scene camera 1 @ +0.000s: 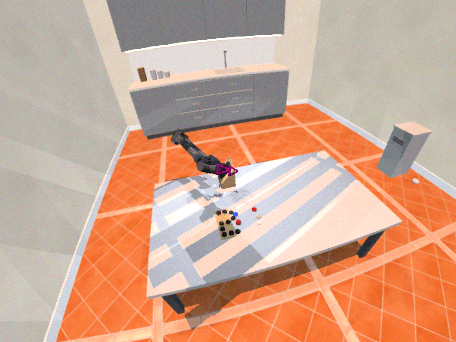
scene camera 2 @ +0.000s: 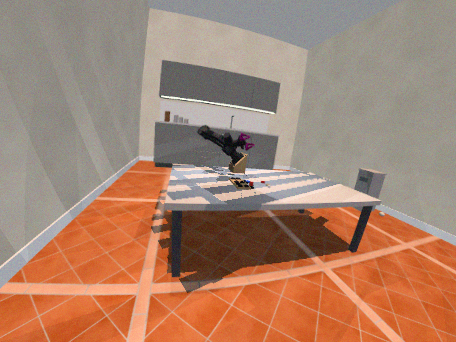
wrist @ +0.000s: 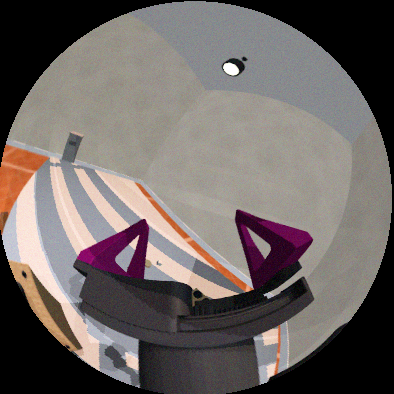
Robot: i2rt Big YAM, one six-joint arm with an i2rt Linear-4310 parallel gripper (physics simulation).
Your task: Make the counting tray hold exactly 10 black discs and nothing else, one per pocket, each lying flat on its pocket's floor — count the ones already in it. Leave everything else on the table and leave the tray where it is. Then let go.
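The tan counting tray (scene camera 1: 223,217) (scene camera 2: 244,188) lies on the table with several black discs on it; the exact count and whether each lies flat are too small to tell. A black disc (scene camera 1: 237,231) is at its front right edge. A blue piece (scene camera 1: 235,214) and a red piece (scene camera 1: 238,222) are close by its right side. My gripper (scene camera 1: 234,167) (scene camera 2: 251,141) (wrist: 190,219), with purple fingers, is open and empty, raised above the table near the arm's base, behind the tray and apart from it. A small part of the tray shows past the gripper body in the wrist view.
Right of the tray lie another red piece (scene camera 1: 254,209) (scene camera 2: 263,182), a beige piece (scene camera 1: 258,217) (wrist: 148,263) and a small white piece (scene camera 1: 259,223) (wrist: 159,263). The wooden arm mount (scene camera 1: 227,181) (scene camera 2: 239,166) stands at the table's back edge. A grey cabinet (scene camera 1: 401,150) stands beyond the table.
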